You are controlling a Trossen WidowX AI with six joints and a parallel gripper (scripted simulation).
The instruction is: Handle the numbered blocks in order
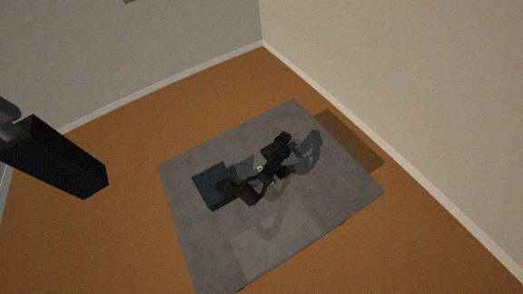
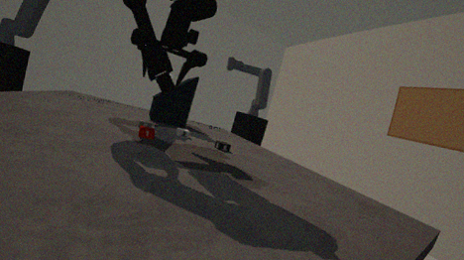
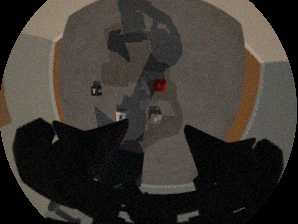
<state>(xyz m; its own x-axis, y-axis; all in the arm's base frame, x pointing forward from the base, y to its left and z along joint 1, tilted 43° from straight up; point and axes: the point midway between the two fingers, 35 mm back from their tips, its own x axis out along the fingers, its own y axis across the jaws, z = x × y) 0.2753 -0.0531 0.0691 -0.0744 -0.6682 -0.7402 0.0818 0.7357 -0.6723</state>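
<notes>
Right now the red block is 60 mm ahead of my gripper tip, 10 mm to the right of it and 120 mm below it. From my gripper tip the other things lie so: light grey block 40 mm behind, 110 mm to the left, 120 mm below; then dark block 50 mm ahead, 200 mm to the left, 120 mm below.
</notes>
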